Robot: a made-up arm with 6 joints.
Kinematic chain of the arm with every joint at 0, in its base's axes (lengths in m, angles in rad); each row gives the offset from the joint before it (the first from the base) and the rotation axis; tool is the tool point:
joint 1: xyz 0 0 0.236 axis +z
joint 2: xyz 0 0 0 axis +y
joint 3: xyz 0 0 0.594 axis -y
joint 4: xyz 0 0 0 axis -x
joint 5: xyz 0.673 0 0 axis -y
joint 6: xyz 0 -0.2 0 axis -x
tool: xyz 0 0 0
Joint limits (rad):
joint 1: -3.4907..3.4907
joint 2: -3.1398..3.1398
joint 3: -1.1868..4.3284
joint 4: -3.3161..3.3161
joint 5: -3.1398..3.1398
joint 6: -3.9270..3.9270
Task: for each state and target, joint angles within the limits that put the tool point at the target. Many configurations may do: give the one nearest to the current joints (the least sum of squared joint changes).
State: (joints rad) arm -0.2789 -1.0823 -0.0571 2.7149 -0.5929 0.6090
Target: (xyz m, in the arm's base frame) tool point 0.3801 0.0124 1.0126
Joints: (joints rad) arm -0.4716 -0.5156 -0.2389 2.7355 -0.5929 0.6090
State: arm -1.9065 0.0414 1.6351 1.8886 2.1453 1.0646
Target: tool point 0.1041 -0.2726 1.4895
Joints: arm -1.5782 0.3125 1.5076 2.1301 2.1453 1.0646
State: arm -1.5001 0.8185 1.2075 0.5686 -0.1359 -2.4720
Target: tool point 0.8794 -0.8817 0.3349
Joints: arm -0.6511 1.2291 0.9225 0.5702 -0.1359 -2.4720
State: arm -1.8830 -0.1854 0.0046 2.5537 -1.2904 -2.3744
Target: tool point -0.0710 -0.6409 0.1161
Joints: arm -1.9635 0.5887 -0.6713 2.6869 -1.2904 -2.3744
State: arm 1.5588 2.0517 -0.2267 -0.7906 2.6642 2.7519
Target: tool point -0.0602 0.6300 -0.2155
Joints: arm 1.8885 1.1679 -0.0901 -0.7981 2.6642 2.7519
